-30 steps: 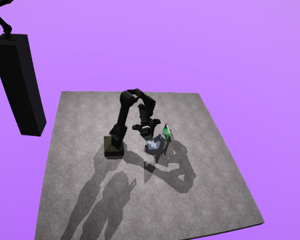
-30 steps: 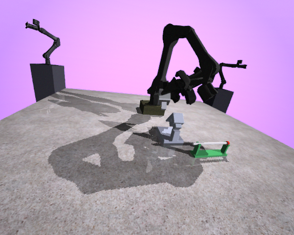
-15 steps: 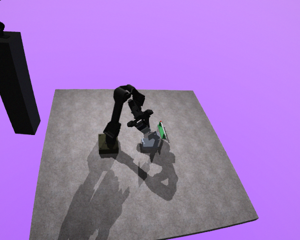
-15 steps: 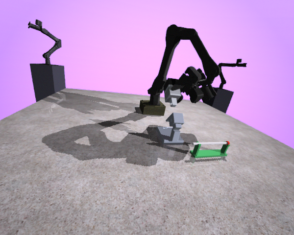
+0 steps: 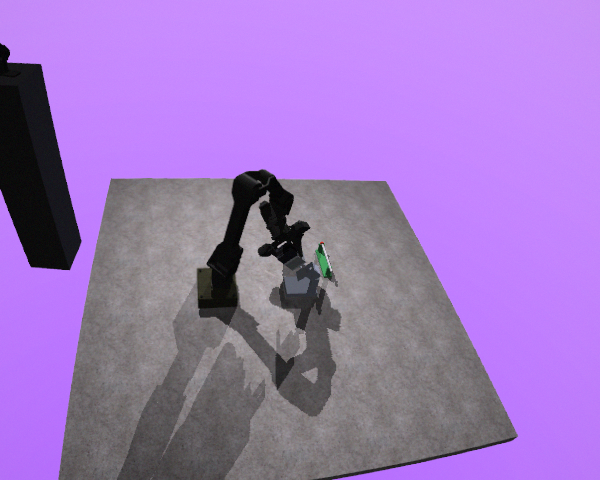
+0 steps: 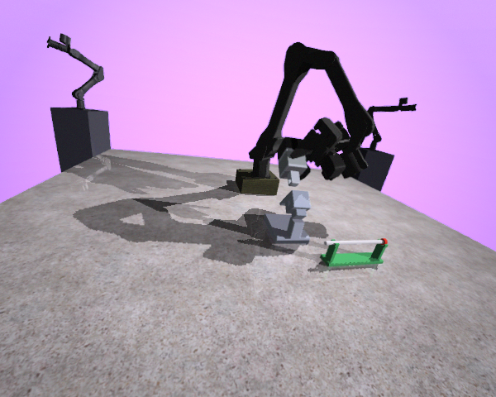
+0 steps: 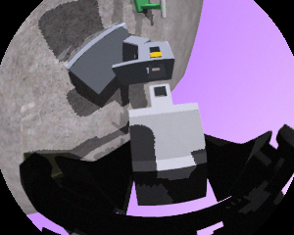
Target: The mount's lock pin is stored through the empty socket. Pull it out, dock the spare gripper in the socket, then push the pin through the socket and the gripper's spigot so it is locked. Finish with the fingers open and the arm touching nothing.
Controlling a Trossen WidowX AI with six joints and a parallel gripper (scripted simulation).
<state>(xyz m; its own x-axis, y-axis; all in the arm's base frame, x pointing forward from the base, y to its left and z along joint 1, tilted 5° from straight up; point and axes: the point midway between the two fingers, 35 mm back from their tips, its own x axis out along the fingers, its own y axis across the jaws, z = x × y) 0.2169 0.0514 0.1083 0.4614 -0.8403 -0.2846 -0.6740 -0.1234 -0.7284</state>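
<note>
My gripper tip is now 14 cm short of the green rest, 15 cm to the right of it and 13 cm above it. From my gripper tip the other things lie so: spare gripper: 1 cm to the left; grey mount: 6 cm ahead, 2 cm to the left, 10 cm below.
</note>
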